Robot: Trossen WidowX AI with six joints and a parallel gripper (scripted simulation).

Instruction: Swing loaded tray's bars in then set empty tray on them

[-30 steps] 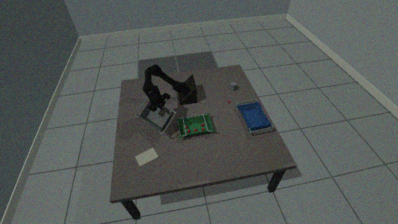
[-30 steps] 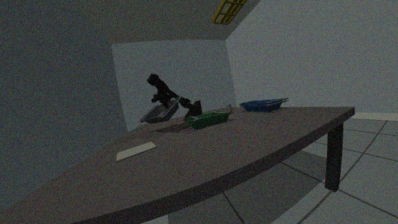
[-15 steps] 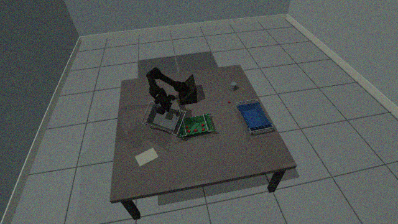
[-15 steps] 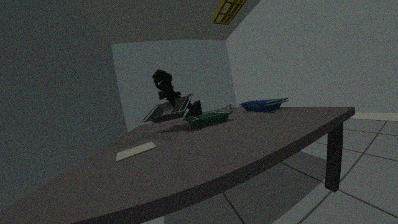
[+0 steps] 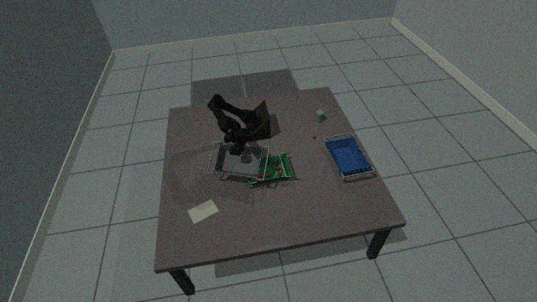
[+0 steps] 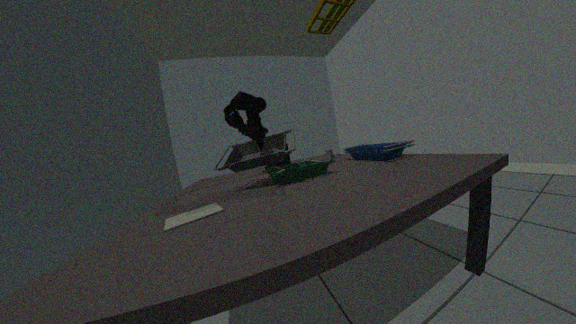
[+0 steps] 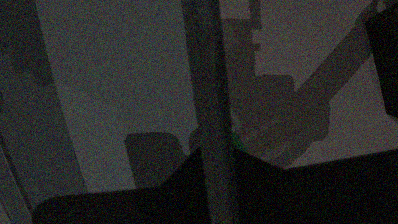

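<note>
The grey tray lies 70 mm ahead of my gripper tip and 40 mm to the right of it. Also, from my gripper tip: red block (510 mm to the left, 150 mm below, 130 mm behind); then pale flat card (290 mm to the right, 230 mm ahead, 160 mm below).
</note>
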